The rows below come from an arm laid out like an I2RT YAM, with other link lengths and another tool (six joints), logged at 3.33 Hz.
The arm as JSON. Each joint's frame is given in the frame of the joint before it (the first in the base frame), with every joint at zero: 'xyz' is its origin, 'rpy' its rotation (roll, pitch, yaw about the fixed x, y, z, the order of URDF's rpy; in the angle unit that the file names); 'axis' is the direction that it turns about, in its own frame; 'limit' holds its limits. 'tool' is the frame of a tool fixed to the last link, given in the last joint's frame.
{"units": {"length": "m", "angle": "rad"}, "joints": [
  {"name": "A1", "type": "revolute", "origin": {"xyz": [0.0, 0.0, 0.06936], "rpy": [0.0, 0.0, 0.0]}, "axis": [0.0, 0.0, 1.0], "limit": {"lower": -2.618, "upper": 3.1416}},
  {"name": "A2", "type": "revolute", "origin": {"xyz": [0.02, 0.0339, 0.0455], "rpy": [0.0, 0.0, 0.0]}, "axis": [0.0, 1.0, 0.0], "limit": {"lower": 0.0, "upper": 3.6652}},
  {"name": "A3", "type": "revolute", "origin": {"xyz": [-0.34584, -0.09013, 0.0], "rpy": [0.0, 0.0, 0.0]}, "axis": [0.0, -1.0, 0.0], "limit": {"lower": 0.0, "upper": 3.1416}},
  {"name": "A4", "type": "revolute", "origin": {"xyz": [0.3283, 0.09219, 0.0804], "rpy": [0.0, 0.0, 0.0]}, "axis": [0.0, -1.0, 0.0], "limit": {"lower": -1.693, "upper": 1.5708}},
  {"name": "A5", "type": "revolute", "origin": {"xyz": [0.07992, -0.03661, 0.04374], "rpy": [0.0, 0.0, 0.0]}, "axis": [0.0, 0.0, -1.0], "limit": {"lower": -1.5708, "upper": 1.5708}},
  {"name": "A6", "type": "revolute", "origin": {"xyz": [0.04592, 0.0, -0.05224], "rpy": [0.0, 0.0, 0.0]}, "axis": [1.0, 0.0, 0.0], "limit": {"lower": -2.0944, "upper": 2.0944}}
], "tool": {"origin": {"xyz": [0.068, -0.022, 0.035], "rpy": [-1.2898, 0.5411, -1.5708]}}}
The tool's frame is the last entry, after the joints.
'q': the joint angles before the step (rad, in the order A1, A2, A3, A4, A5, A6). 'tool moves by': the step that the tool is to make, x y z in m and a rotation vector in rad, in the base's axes. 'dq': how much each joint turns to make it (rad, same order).
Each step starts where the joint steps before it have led.
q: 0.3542, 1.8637, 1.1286, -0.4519, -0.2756, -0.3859
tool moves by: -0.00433, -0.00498, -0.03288, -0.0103, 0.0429, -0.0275
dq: -0.0034, 0.0446, -0.0381, 0.0458, 0.0038, 0.0253
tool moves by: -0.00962, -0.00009, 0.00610, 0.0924, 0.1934, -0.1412
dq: -0.0031, 0.0000, 0.0499, -0.1407, -0.1053, 0.1868
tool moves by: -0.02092, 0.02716, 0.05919, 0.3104, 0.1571, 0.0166
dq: -0.0011, -0.0763, 0.0519, -0.1274, -0.3387, 0.0821
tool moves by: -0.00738, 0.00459, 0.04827, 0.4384, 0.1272, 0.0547
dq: -0.0637, -0.0228, 0.0031, 0.0022, -0.4712, 0.0156
